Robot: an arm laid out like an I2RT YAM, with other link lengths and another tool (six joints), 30 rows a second.
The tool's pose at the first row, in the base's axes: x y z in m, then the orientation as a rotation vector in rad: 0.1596, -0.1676, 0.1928, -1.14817, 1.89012, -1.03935
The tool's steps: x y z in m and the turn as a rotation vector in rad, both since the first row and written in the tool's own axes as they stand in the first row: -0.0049, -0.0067, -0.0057, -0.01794, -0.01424, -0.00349; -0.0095, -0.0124, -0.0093, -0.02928, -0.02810, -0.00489; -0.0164, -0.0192, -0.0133, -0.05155, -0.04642, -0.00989; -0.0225, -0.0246, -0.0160, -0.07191, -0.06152, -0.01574; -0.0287, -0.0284, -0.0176, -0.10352, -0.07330, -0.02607; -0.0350, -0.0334, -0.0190, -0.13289, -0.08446, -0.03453; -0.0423, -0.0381, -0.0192, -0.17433, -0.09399, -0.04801; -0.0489, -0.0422, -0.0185, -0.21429, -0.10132, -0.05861; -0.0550, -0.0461, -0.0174, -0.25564, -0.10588, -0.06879; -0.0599, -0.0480, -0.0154, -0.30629, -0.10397, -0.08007; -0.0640, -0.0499, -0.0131, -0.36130, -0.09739, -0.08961; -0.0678, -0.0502, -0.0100, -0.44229, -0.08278, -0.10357
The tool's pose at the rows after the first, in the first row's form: 0.1591, -0.1635, 0.2020, -1.16649, 1.89053, -1.01546; 0.1598, -0.1599, 0.2093, -1.17863, 1.88718, -0.99621; 0.1615, -0.1545, 0.2181, -1.20192, 1.88642, -0.96621; 0.1635, -0.1497, 0.2249, -1.22390, 1.88624, -0.94057; 0.1659, -0.1447, 0.2299, -1.25574, 1.89436, -0.90988; 0.1689, -0.1400, 0.2358, -1.28404, 1.90178, -0.88026; 0.1732, -0.1346, 0.2411, -1.32370, 1.91607, -0.84334; 0.1778, -0.1299, 0.2454, -1.35871, 1.93177, -0.80724; 0.1825, -0.1258, 0.2492, -1.39315, 1.95028, -0.77106; 0.1867, -0.1224, 0.2507, -1.43200, 1.97909, -0.73075; 0.1909, -0.1199, 0.2519, -1.46996, 2.01465, -0.68771; 0.1951, -0.1173, 0.2514, -1.52420, 2.07008, -0.62555
